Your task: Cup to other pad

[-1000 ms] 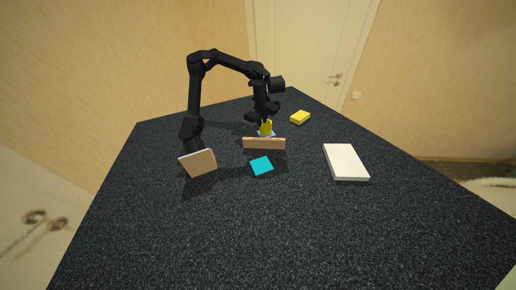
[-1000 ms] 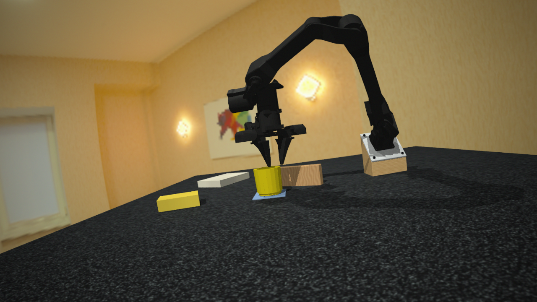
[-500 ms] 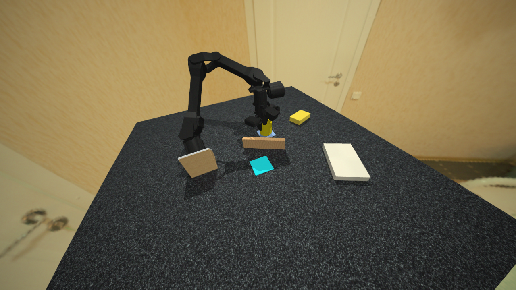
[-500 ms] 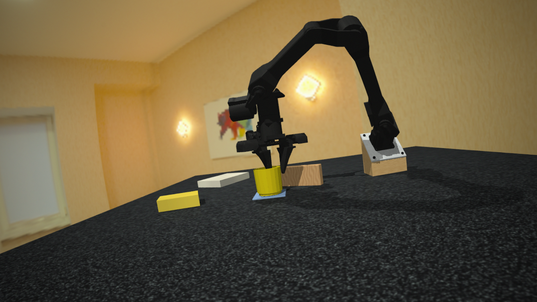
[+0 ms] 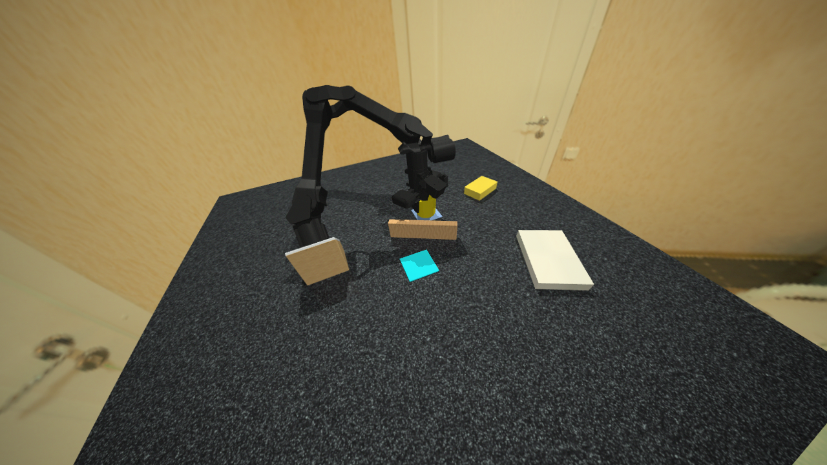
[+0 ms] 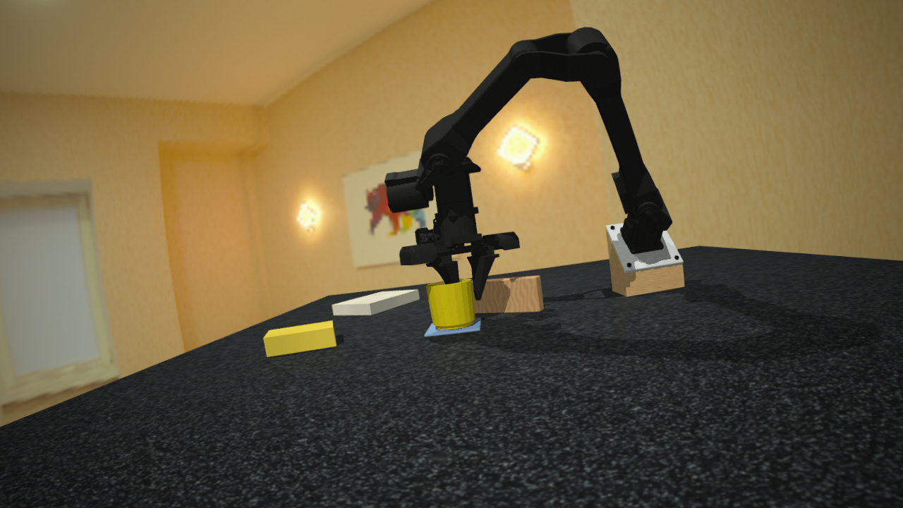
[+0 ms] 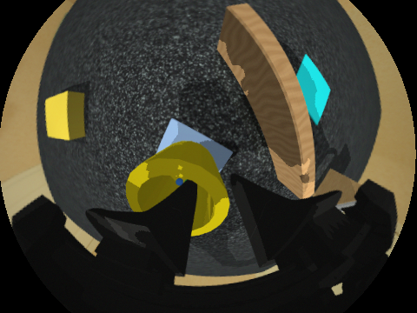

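The yellow cup is 20 mm ahead of my gripper tip and 10 mm to the left of it. The rest, counted from my gripper tip: wooden block 30 mm behind, 80 mm to the right, 20 mm below; light blue pad 30 mm ahead, 10 mm to the left, 40 mm below; blue marble 30 mm ahead, 30 mm to the left, 20 mm below.
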